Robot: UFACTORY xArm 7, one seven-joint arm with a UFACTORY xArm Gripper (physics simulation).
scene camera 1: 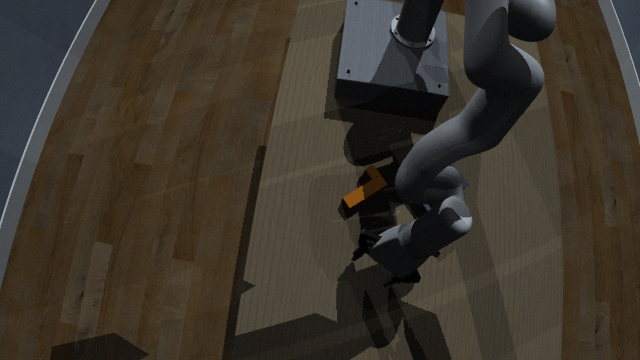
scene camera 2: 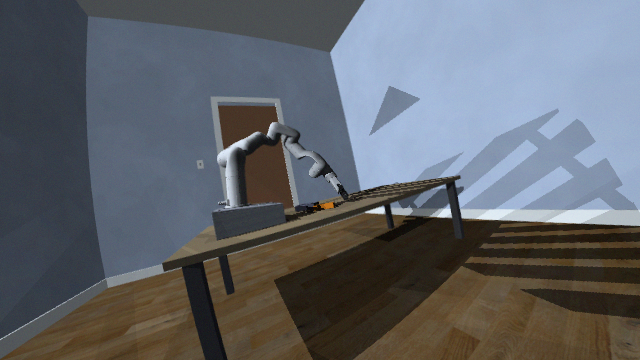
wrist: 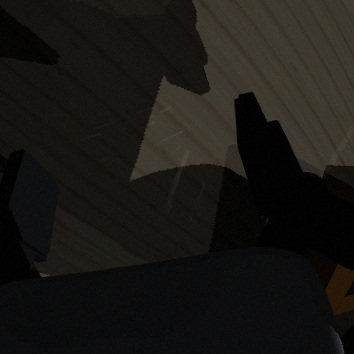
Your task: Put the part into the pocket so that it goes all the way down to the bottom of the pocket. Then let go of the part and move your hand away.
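Pixels of known places: gripper, fingertip midpoint: (scene camera 1: 370,269) (scene camera 2: 347,198) (wrist: 132,144); arm's base, link origin: (scene camera 1: 412,31) (scene camera 2: 238,206).
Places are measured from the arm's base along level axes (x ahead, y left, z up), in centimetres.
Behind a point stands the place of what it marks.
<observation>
The orange L-shaped part (scene camera 1: 362,194) {x 46.4, y -8.5, z -8.0 cm} (scene camera 2: 327,205) {x 45.7, y -10.4, z -9.2 cm} lies on the table, left of the arm in scene camera 1. In the wrist view a piece of the orange part (wrist: 339,291) {x 43.6, y -6.6, z -8.0 cm} shows at the lower right, partly behind the gripper. The blue-grey pocket block (scene camera 1: 466,182) {x 39.3, y 17.6, z -7.4 cm} (scene camera 2: 303,207) {x 37.5, y 7.6, z -9.0 cm} is almost wholly hidden under the arm in scene camera 1, so its pocket cannot be seen. My gripper (scene camera 1: 370,272) {x 63.6, y -4.3, z -8.7 cm} (scene camera 2: 346,197) {x 63.6, y -4.3, z -8.7 cm} (wrist: 132,144) {x 63.6, y -4.3, z -8.7 cm} is open with nothing between its fingers. It is tilted, low over the table, and apart from the part, on the side away from the robot base.
The grey base box (scene camera 1: 365,55) {x 11.1, y -12.2, z -1.2 cm} (scene camera 2: 250,220) {x 4.4, y -19.0, z -6.3 cm} stands on the wooden table (scene camera 1: 285,225) {x 55.9, y -25.1, z -11.0 cm} (scene camera 2: 200,246) {x -14.5, y -23.5, z -11.0 cm}. The arm's links hang over the pocket block in scene camera 1. Dark shadows fall across the table and around the part.
</observation>
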